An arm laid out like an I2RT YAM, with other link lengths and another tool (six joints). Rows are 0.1 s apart.
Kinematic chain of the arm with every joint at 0, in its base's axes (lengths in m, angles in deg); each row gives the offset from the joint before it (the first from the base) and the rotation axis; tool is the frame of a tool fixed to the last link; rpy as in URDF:
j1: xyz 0 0 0.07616 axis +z
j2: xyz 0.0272 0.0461 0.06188 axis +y
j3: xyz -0.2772 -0.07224 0 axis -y
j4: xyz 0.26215 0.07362 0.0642 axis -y
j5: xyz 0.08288 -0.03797 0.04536 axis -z
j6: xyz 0.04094 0 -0.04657 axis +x
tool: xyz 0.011 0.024 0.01 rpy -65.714 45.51 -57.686
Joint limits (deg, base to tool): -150..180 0..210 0..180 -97..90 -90..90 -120..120
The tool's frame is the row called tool.
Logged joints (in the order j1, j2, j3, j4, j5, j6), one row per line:
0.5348 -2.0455 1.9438 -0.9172 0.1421 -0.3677
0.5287 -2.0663 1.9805 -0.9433 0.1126 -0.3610
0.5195 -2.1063 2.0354 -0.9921 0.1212 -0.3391
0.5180 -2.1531 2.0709 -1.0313 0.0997 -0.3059
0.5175 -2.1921 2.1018 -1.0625 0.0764 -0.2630
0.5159 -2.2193 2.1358 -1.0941 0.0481 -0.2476
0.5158 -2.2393 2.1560 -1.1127 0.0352 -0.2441
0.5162 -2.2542 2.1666 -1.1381 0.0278 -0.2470
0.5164 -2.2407 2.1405 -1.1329 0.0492 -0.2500
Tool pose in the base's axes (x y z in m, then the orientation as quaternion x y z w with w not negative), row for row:
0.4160 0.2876 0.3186 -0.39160 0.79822 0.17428 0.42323
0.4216 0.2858 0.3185 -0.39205 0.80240 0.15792 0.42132
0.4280 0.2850 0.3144 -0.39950 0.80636 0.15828 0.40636
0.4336 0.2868 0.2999 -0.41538 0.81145 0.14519 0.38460
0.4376 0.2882 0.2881 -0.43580 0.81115 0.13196 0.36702
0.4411 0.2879 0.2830 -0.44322 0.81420 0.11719 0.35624
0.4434 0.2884 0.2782 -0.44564 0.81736 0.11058 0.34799
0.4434 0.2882 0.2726 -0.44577 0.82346 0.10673 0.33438
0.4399 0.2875 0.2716 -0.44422 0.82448 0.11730 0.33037
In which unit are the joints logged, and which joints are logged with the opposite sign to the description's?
The joints are logged in radians. Opposite sign: j2, j5, j6.
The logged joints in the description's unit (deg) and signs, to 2 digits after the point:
30.64 117.20 111.37 -52.55 -8.14 21.07
30.29 118.39 113.47 -54.05 -6.45 20.68
29.77 120.68 116.62 -56.84 -6.94 19.43
29.68 123.36 118.65 -59.09 -5.71 17.53
29.65 125.60 120.42 -60.88 -4.38 15.07
29.56 127.16 122.37 -62.69 -2.76 14.19
29.55 128.30 123.53 -63.75 -2.02 13.99
29.58 129.16 124.14 -65.21 -1.59 14.15
29.59 128.38 122.64 -64.91 -2.82 14.32

